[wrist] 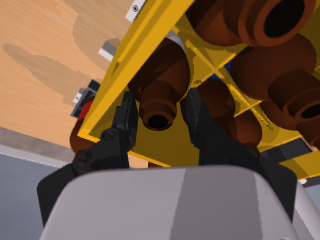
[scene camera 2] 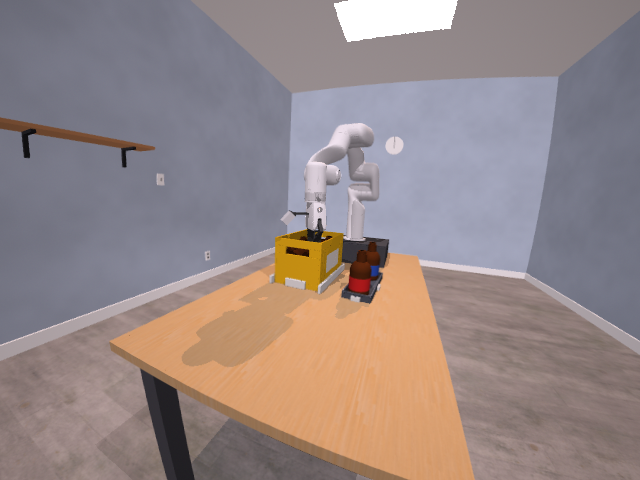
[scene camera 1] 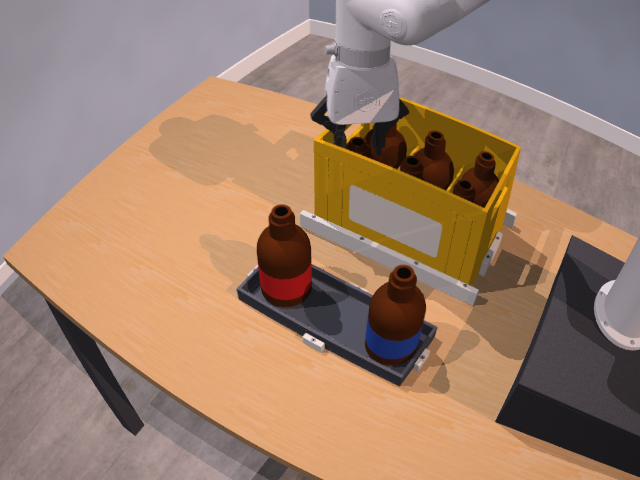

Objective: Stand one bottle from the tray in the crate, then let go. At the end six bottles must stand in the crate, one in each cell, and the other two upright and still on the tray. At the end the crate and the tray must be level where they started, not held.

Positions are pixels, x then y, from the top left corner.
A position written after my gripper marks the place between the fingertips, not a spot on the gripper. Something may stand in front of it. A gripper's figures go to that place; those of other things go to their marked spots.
Labels:
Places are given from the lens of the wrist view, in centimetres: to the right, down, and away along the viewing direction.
my gripper (wrist: 161,101): 0, -2, 13
yellow crate (wrist: 204,59): 5, -6, 15

